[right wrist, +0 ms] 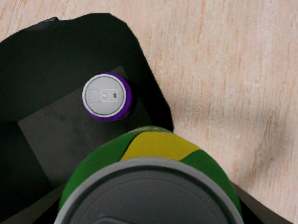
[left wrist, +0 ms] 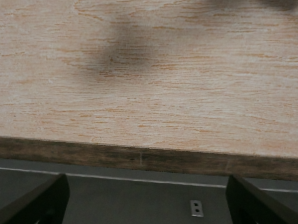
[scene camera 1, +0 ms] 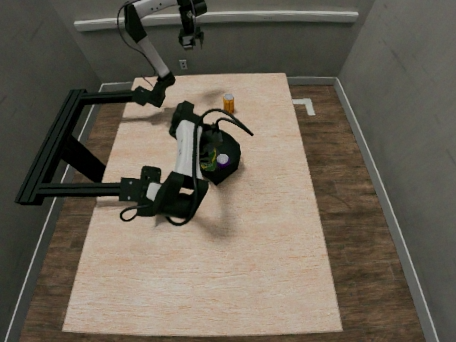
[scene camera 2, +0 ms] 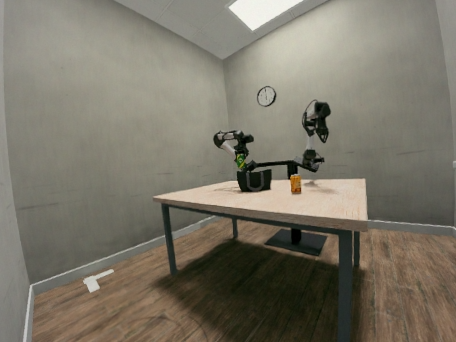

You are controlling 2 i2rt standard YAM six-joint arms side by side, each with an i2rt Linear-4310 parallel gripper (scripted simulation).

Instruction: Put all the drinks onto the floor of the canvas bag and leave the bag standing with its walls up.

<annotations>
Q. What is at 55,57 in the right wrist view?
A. A black canvas bag.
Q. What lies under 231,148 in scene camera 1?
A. A black canvas bag.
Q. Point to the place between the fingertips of my right gripper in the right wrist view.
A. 149,180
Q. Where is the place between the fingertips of my left gripper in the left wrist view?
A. At 147,183
</annotations>
